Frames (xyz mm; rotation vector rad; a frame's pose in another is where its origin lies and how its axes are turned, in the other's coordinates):
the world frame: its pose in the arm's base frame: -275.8 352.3 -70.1 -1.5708 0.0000 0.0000
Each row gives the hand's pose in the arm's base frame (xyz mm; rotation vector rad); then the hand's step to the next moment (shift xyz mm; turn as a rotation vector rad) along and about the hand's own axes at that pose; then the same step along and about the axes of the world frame.
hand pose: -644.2 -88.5 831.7 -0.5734 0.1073 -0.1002
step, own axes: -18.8 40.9 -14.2 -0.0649 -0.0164 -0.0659
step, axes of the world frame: -17.8 32.8 28.9 -0.0738 0.0413 -0.0409
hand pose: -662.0 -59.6 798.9 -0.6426 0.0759 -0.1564
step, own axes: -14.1 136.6 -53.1 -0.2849 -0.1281 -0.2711
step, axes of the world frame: -3.6 124.3 78.8 -0.3285 0.1330 -0.2131
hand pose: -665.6 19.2 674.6 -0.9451 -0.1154 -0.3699
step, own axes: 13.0 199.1 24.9 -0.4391 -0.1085 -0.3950
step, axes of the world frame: 85.1 135.3 121.9 -0.4730 0.2601 -0.2631
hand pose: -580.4 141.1 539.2 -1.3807 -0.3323 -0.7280
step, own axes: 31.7 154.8 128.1 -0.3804 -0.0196 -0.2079
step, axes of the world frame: 147.9 75.3 117.7 -0.3357 0.2572 -0.0972
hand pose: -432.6 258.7 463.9 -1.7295 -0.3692 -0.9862
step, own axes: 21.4 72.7 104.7 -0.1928 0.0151 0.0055
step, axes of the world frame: 106.7 40.4 60.8 -0.1054 0.1572 0.0402
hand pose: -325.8 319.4 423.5 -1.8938 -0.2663 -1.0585
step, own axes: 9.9 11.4 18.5 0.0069 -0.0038 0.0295
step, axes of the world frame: 22.8 3.3 6.2 0.0186 -0.0015 0.0241
